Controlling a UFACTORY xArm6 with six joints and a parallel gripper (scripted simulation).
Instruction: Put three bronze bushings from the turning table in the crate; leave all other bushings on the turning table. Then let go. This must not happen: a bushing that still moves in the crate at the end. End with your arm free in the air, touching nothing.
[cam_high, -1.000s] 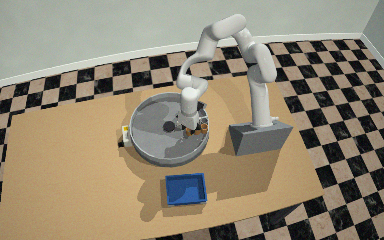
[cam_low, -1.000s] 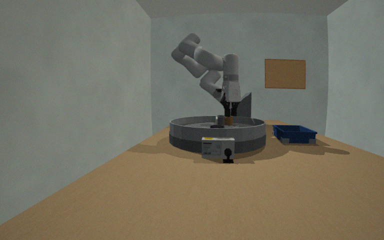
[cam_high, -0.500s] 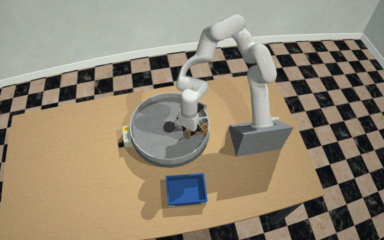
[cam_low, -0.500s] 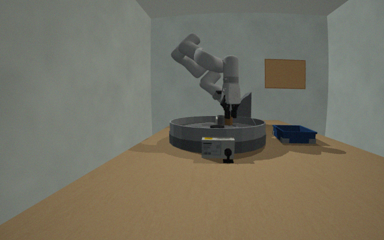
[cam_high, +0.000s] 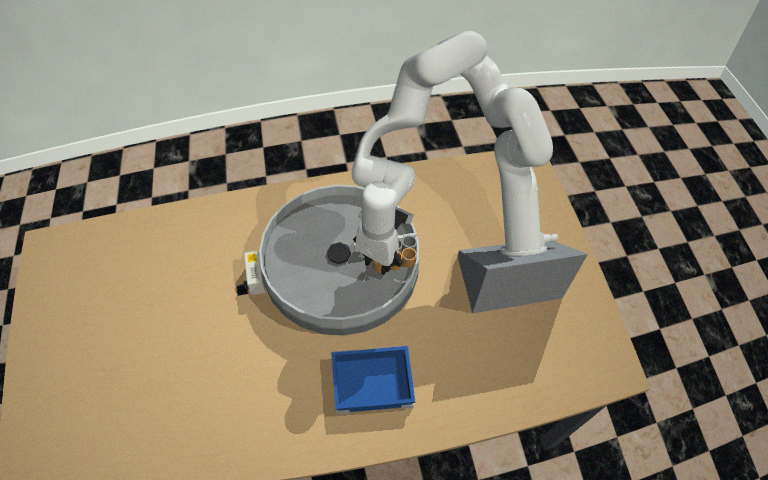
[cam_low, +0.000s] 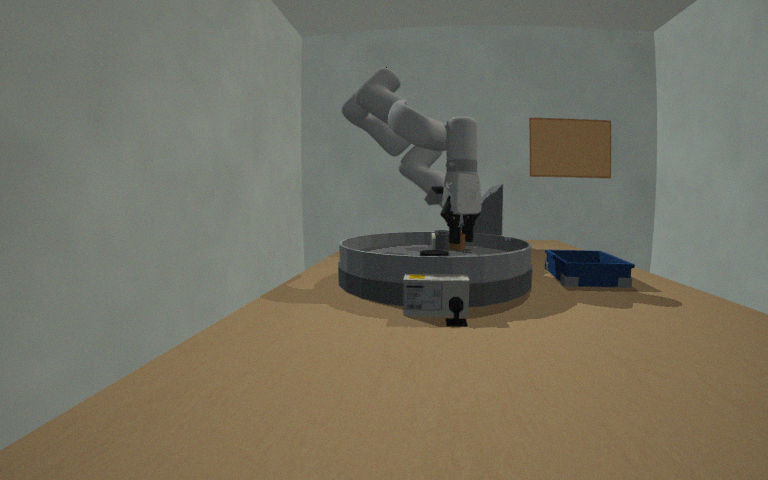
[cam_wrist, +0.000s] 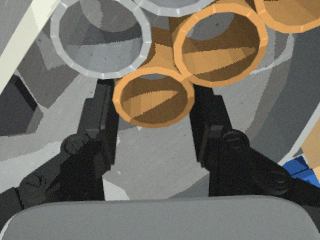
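Now: hand 40 mm short of the blue crate, 290 mm to the right of it and 70 mm above it. The rest, counted from my hand: grey turning table 100 mm ahead, 60 mm to the right, 40 mm below.
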